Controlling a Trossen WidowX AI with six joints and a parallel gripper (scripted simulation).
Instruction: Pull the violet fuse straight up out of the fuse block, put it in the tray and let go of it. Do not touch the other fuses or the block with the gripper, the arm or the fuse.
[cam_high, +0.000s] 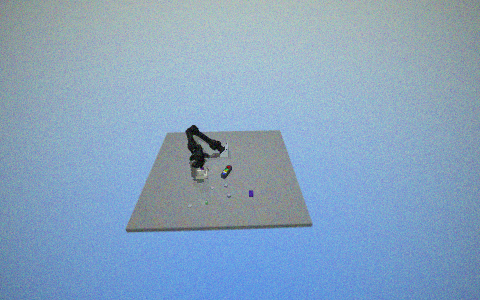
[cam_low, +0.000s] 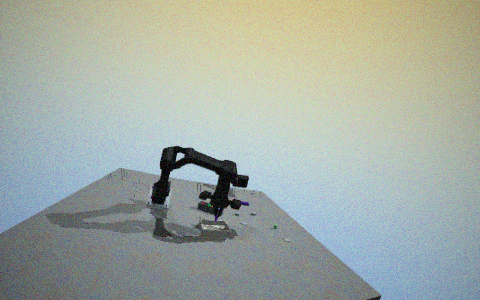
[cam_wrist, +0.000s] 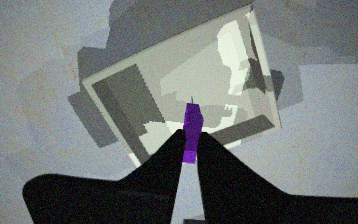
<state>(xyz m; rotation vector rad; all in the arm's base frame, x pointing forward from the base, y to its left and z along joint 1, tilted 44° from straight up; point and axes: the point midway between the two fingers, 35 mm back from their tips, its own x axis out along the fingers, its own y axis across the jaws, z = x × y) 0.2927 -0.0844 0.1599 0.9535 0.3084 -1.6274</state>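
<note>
The violet fuse is 1 cm below my gripper tip. Round my gripper tip: blue fuse: 4 cm ahead, 20 cm to the left, 5 cm below; then white tray: 7 cm below; then white fuse: 2 cm ahead, 20 cm to the left, 5 cm below.
</note>
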